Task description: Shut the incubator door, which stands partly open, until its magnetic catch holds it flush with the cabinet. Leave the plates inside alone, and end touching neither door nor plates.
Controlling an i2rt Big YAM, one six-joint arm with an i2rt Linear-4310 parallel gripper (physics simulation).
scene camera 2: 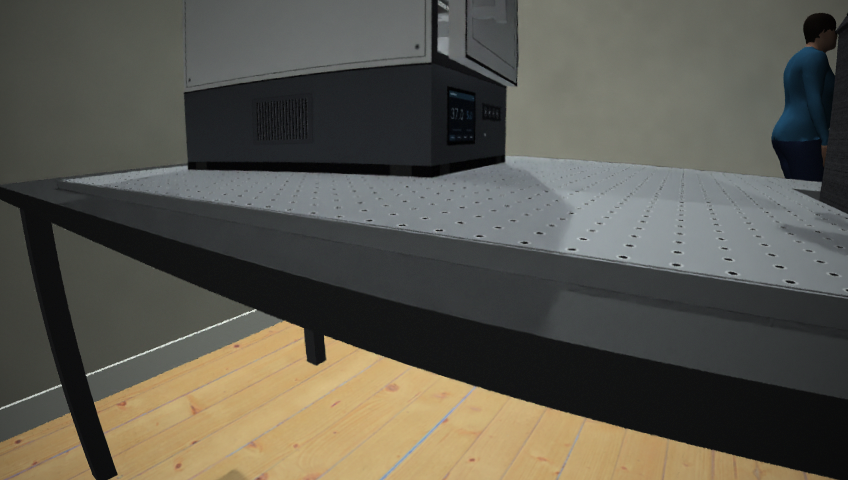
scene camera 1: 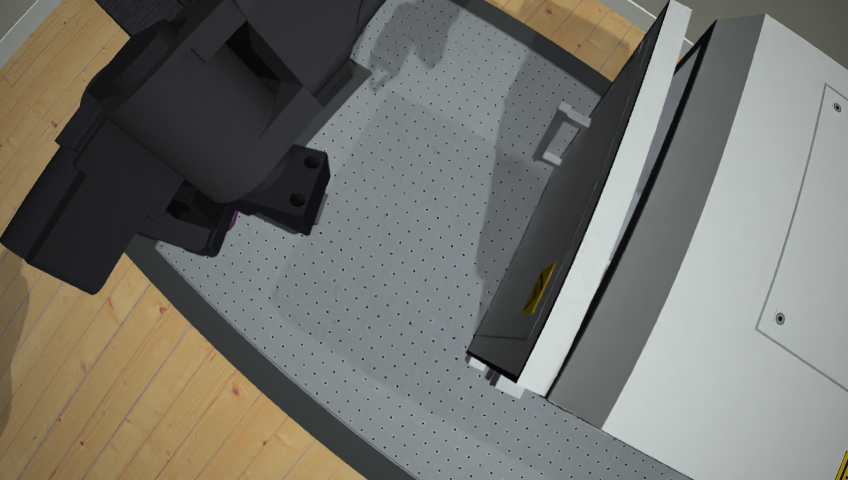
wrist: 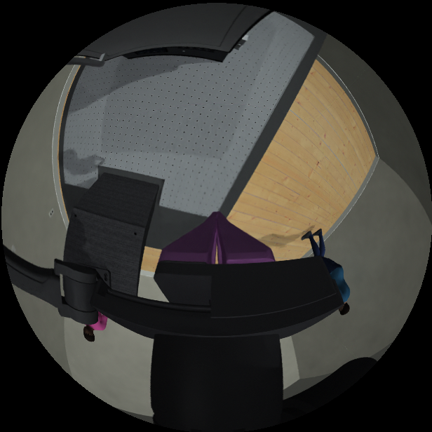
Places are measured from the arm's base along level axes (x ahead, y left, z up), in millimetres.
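Pixels of known places: gripper, fingertip midpoint: (scene camera 1: 227, 221).
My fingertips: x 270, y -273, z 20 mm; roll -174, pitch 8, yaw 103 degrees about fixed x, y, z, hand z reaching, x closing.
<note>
Behind a point stands the place of what it marks.
The incubator door (scene camera 1: 565, 220) {x 539, y -144, z 50 mm} (scene camera 2: 495, 35) {x 540, y -105, z -182 mm} (wrist: 170, 25) stands slightly ajar, its dark face toward the arm. In scene camera 1 a narrow gap separates it from the cabinet (scene camera 1: 731, 237) {x 617, y -150, z 173 mm} (scene camera 2: 309, 44) {x 762, y 27, z -202 mm}, wider at the upper end and narrowing to the lower end. In scene camera 2 an opening also shows between cabinet and door. The pale door handle (scene camera 1: 576, 115) {x 523, y 14, z -48 mm} (wrist: 95, 60) sticks out near the far end. My gripper (scene camera 1: 232, 220) {x 270, y -273, z 20 mm} (wrist: 216, 217), with purple fingers, is shut and empty, well away from door and handle. The plates are hidden.
The perforated plate (scene camera 1: 386, 267) {x 362, y -209, z -377 mm} (scene camera 2: 630, 202) {x 363, y 134, z -377 mm} (wrist: 190, 110) lies between my gripper and the door. A black box-shaped block (wrist: 110, 210) stands at its near edge in the wrist view. One person (scene camera 2: 803, 101) (wrist: 336, 277) in blue and another (wrist: 100, 321) in pink stand beyond the table.
</note>
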